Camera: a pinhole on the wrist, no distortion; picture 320 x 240 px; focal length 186.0 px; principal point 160.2 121.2 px. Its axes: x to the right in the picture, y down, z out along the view. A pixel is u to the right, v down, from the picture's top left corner.
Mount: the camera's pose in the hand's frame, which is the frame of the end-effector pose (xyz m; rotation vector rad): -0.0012 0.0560 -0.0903 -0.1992 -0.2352 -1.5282
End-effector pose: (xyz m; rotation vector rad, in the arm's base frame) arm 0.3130 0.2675 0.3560 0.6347 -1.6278 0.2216
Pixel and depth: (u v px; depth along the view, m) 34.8 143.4 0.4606
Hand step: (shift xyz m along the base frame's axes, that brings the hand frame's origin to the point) -0.4809 0.2580 0.0896
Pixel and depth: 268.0 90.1 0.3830
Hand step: -0.2575 -0.1925 -0.1360
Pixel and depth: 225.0 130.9 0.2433
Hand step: -0.1645 -0.0498 -0.0125
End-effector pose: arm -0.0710 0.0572 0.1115 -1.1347 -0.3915 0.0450
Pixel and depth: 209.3 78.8 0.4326
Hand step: -0.2069 0.3113 0.0436
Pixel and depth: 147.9 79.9 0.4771
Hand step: -0.1949 0.3759 -0.0940
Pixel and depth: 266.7 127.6 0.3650
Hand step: -0.1043 0.2604 0.1568
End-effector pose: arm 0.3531 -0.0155 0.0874 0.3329 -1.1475 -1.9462
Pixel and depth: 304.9 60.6 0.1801
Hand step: -0.0492 0.1259 0.0295
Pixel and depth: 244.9 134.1 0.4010
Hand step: -0.2200 0.1929 0.1858
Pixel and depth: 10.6 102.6 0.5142
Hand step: 0.1890 0.0928 0.6299
